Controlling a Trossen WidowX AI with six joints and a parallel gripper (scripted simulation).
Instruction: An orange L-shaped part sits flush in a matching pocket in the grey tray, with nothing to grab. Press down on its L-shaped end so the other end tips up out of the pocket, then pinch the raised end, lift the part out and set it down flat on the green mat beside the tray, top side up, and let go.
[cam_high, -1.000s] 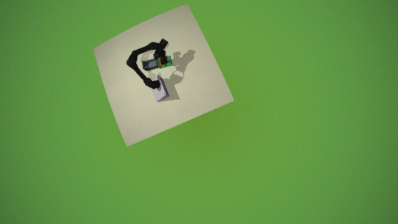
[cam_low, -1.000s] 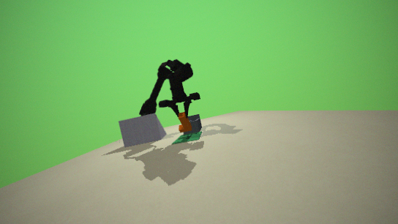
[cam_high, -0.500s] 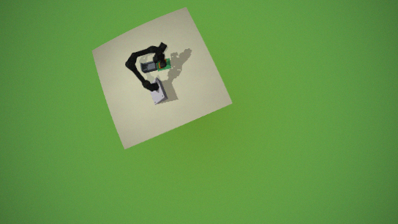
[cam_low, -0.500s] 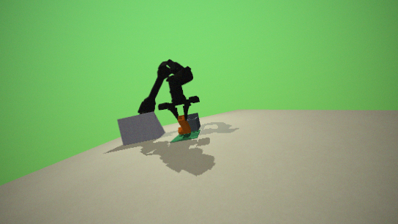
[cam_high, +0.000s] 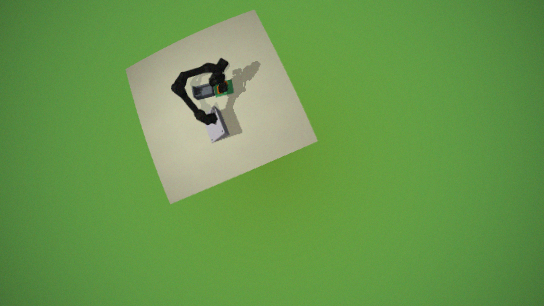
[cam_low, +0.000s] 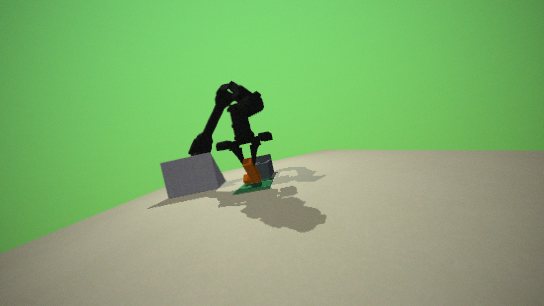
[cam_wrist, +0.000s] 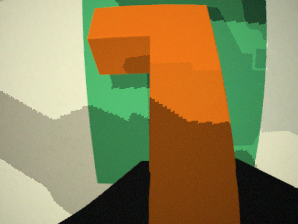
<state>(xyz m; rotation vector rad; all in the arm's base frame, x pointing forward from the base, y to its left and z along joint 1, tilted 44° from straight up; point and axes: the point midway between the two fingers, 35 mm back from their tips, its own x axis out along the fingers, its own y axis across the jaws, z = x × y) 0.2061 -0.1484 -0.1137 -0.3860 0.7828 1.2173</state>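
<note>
Now: gripper tip 3 cm to the right of the orange L-shaped part and 3 cm above it. Round my gripper tip: green mat (9 cm below, 2 cm to the left, 1 cm ahead).
</note>
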